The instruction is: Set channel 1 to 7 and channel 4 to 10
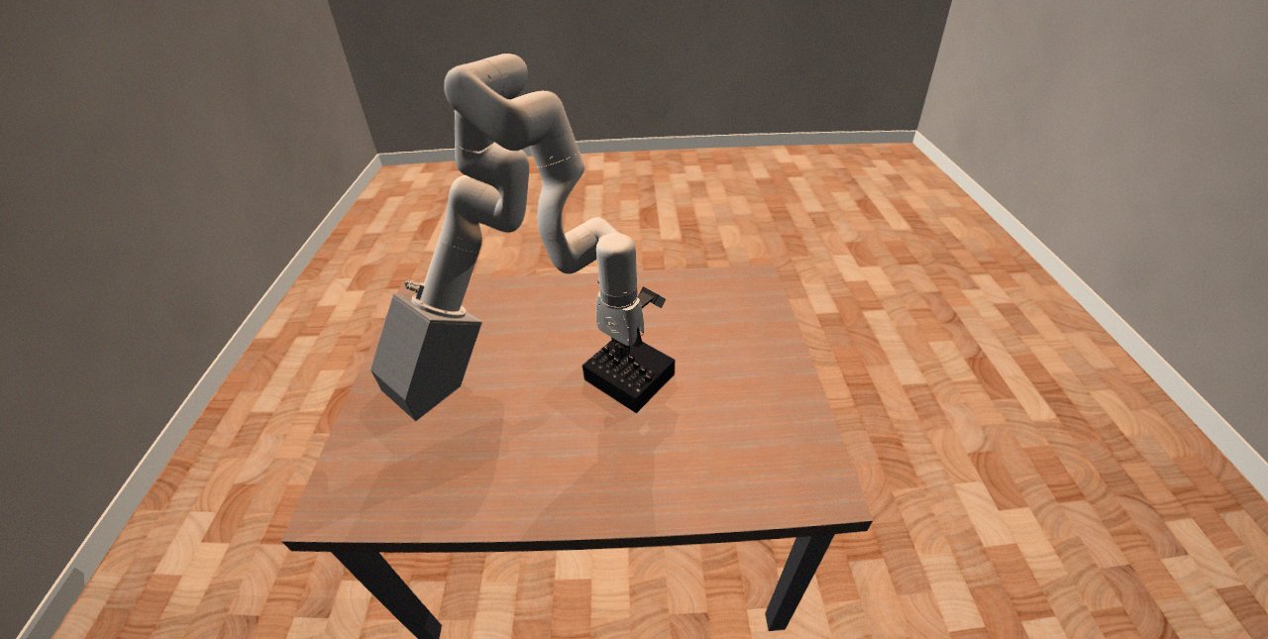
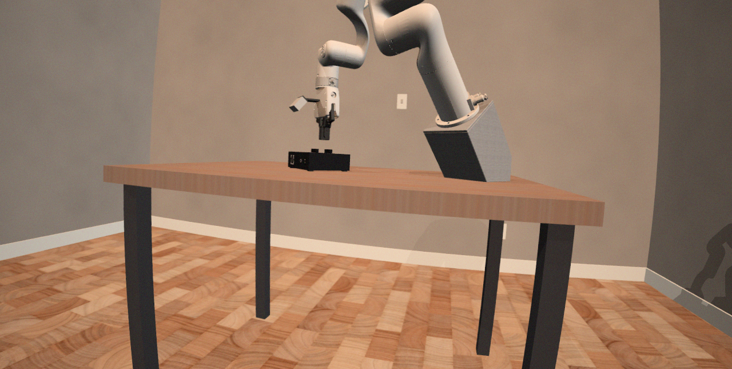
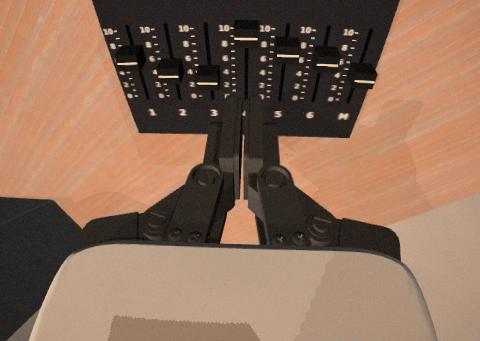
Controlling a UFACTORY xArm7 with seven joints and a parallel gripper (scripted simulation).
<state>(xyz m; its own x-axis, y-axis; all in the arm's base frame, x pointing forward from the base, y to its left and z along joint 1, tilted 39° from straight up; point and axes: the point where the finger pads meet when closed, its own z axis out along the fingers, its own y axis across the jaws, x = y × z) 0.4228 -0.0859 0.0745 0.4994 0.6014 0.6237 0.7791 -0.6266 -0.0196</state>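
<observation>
Now: the channel 3 fader cap 5 cm below my hand, 2 cm behind it and 1 cm to the left of it. From my hand the other things lie so: channel 5 fader cap 5 cm below, 3 cm ahead; channel 2 fader cap 5 cm below, 3 cm to the left, 3 cm behind; channel 4 fader cap 5 cm below, 2 cm to the left, 1 cm ahead.
</observation>
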